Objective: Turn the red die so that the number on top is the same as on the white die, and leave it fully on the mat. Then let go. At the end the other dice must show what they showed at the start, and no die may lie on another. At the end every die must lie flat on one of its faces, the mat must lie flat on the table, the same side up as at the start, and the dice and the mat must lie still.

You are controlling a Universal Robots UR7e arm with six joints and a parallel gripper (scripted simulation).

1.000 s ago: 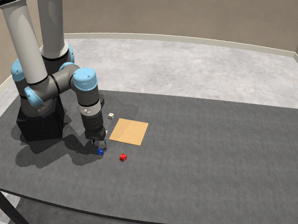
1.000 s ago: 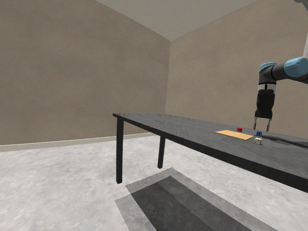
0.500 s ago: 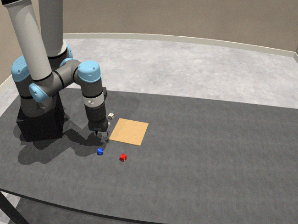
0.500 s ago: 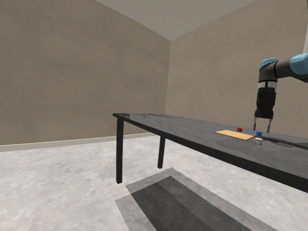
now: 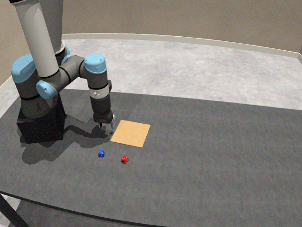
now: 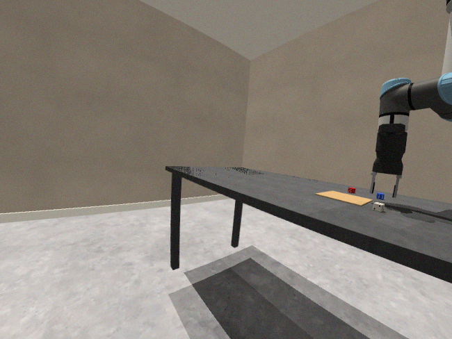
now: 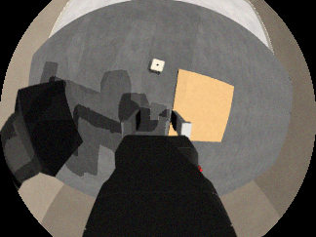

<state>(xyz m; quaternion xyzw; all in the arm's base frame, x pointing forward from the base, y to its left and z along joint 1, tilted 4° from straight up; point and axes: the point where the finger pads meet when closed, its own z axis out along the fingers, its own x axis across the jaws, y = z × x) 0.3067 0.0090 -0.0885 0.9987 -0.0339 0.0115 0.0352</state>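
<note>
My gripper is now 9 cm to the right of the white die, 4 cm above it and 1 cm short of it. From my hand the other things lie so: blue die (13 cm to the right, 4 cm below); tan mat (10 cm ahead, 5 cm below); red die (16 cm to the right, 10 cm ahead, 4 cm below).
</note>
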